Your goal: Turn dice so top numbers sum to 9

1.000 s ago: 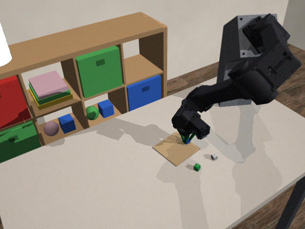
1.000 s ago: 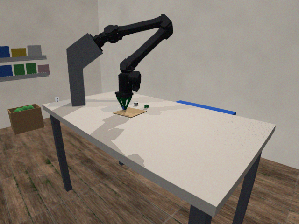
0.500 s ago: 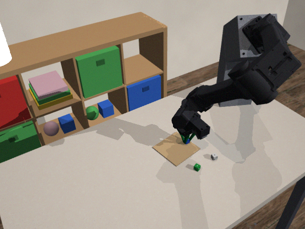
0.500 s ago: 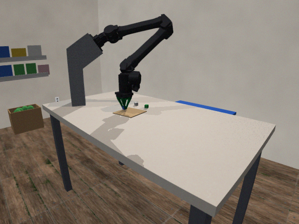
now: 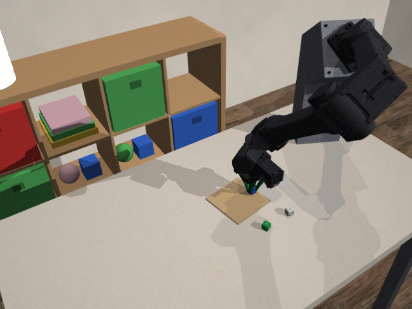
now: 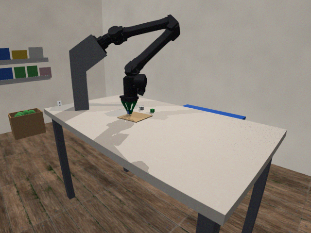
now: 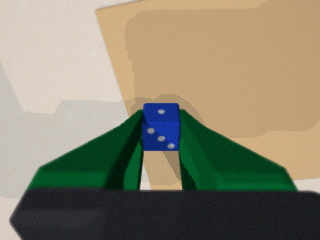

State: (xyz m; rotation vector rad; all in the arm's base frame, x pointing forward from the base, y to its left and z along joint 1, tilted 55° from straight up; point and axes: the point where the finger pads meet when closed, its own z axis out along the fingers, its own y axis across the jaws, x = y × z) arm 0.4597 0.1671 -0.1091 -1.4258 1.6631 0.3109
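My gripper is now right at the blue die. Round my hand: tan mat: 50 mm ahead, 20 mm below; green die: 40 mm ahead, 140 mm to the left, 10 mm below; white die: 50 mm behind, 120 mm to the left, 10 mm below.
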